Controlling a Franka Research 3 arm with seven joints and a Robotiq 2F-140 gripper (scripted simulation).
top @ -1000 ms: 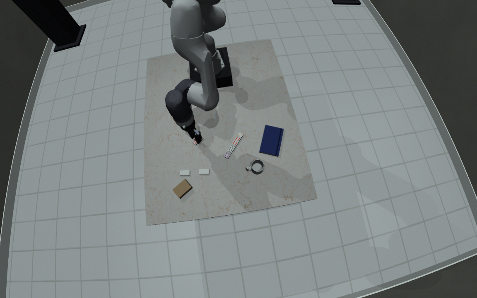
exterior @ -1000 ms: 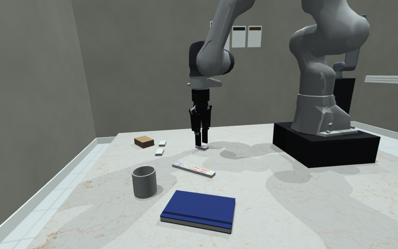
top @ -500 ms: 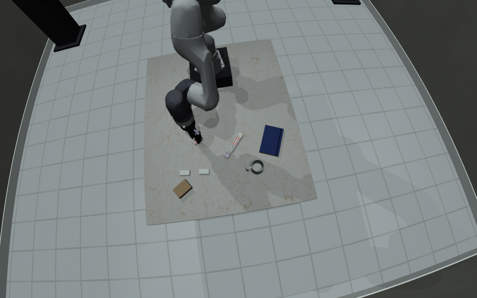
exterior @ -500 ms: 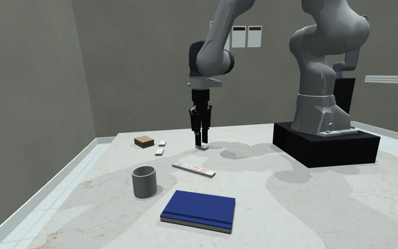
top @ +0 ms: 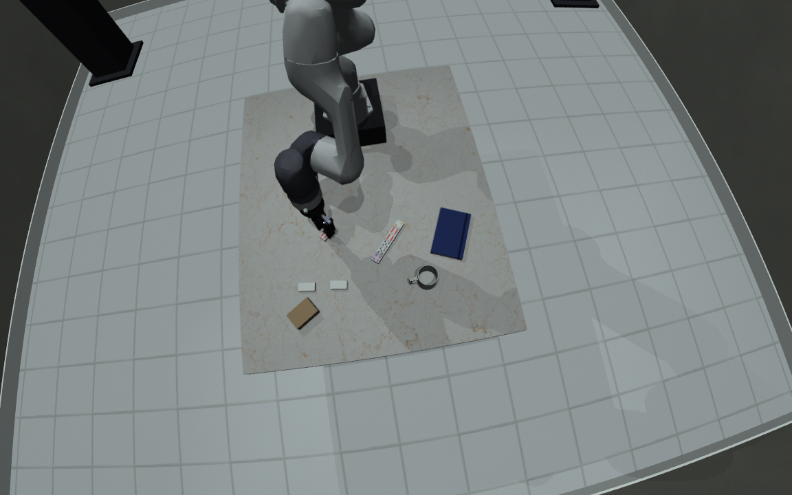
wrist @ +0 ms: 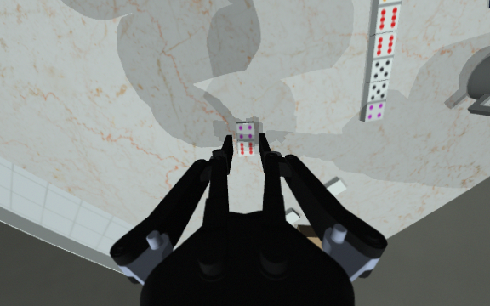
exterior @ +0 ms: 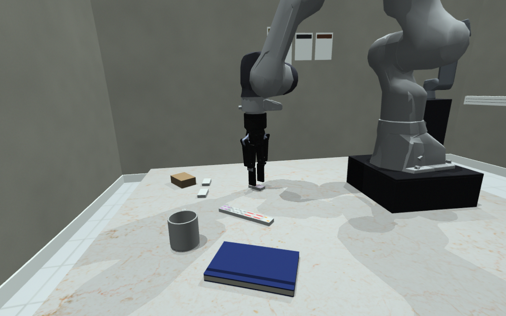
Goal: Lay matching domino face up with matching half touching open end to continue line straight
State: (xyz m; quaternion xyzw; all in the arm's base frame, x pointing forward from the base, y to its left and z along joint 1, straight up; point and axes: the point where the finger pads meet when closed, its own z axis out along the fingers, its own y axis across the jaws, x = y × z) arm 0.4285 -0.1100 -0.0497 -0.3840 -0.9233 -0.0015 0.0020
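The white domino lies 50 mm below my hand. Also, from my hand: grey mug 310 mm to the left, 200 mm ahead, 20 mm below; blue book 420 mm to the left, 50 mm ahead, 40 mm below; brown block 270 mm ahead, 90 mm to the right, 40 mm below.
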